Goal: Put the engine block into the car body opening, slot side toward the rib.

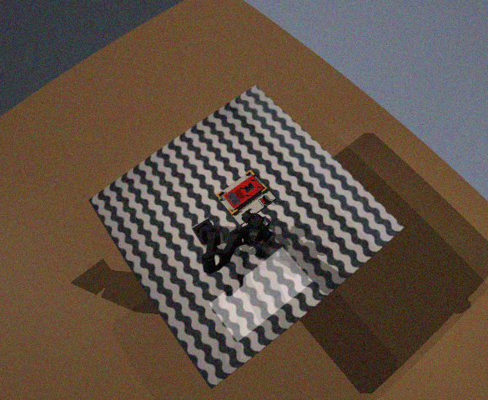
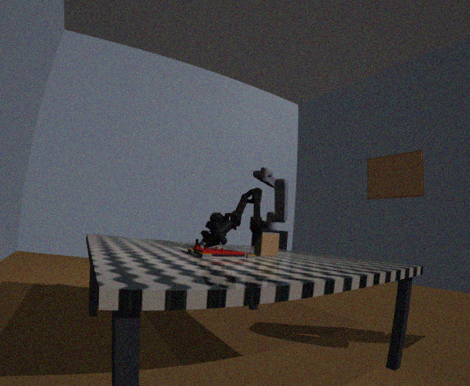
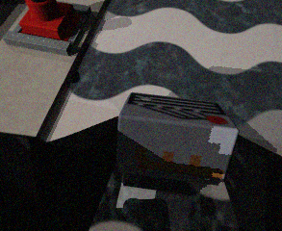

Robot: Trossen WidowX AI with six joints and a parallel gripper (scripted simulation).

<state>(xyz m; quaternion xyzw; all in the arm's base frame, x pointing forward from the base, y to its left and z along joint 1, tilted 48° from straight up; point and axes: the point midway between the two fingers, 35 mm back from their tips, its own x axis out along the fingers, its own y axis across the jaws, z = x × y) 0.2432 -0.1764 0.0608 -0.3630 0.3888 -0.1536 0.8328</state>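
Now: the engine block right at my gripper tip.
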